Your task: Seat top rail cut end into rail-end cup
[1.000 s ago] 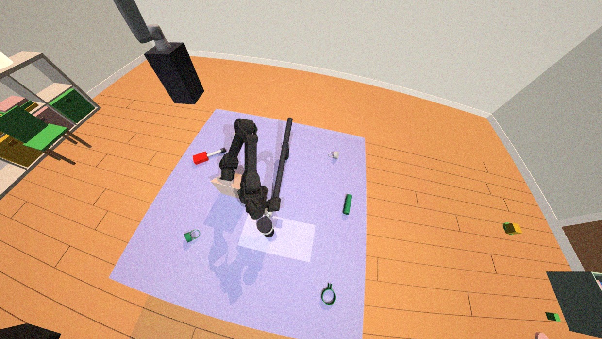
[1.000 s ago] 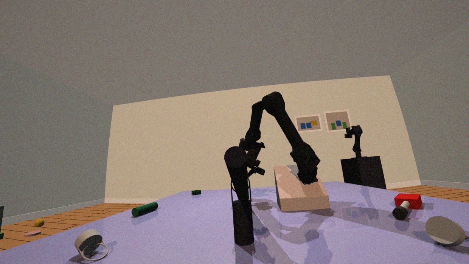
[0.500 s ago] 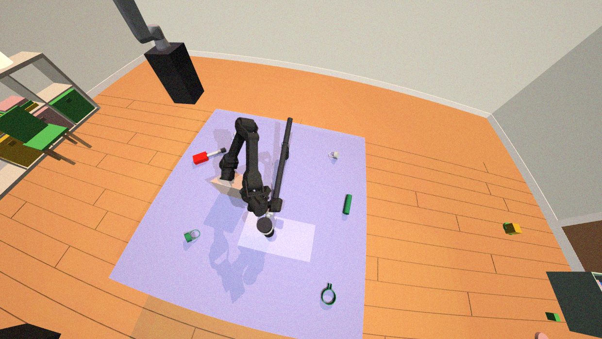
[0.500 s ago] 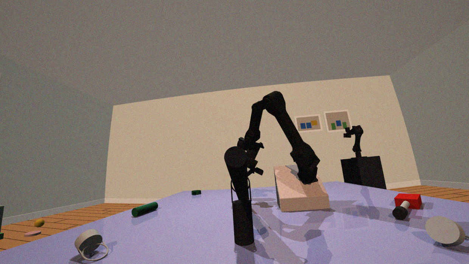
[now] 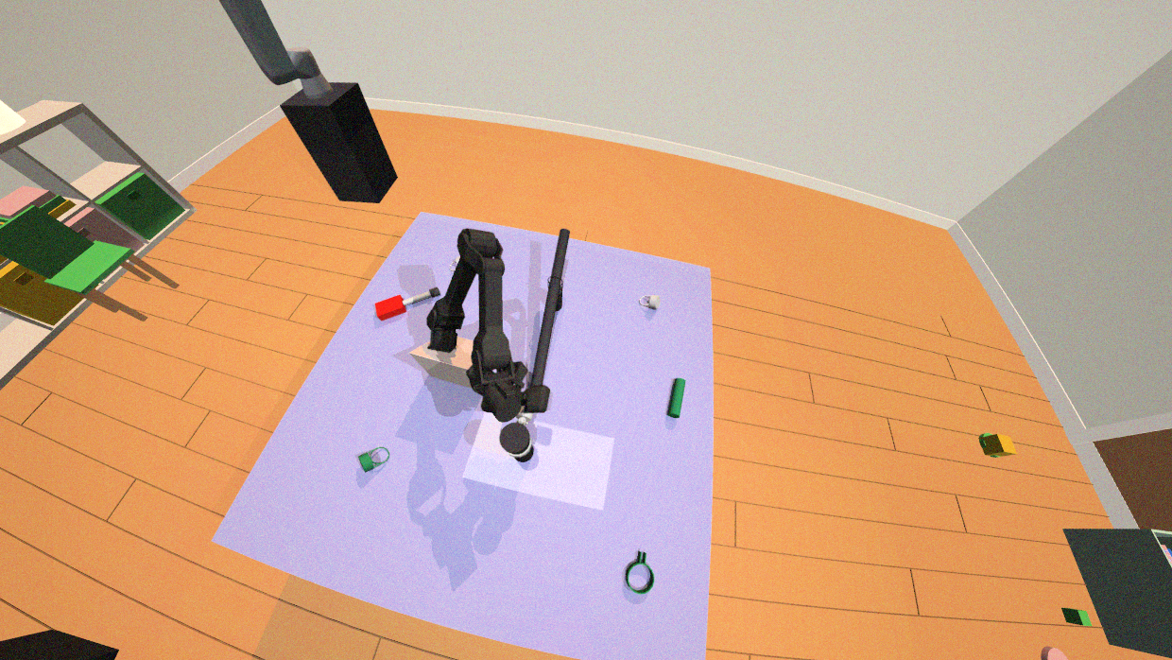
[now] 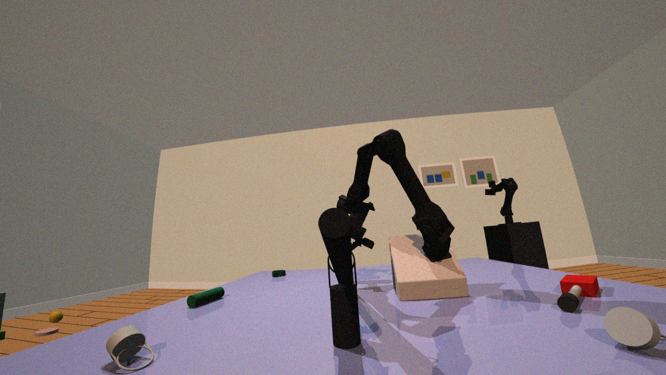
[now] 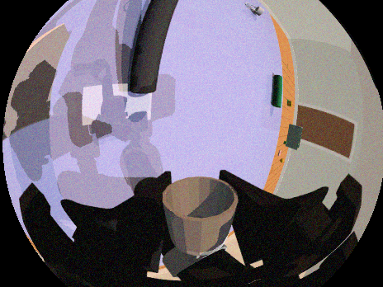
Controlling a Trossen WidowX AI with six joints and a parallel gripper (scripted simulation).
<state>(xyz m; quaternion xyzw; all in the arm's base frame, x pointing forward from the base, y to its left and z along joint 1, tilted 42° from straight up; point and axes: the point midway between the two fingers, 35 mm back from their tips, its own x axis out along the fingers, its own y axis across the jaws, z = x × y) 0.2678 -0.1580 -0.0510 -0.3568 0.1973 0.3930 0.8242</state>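
The rail-end cup is 3 cm above my gripper tip, 2 cm to the right of it and 2 cm behind it. Round my gripper tip: green cylinder (43 cm ahead, 11 cm to the left, 10 cm below).
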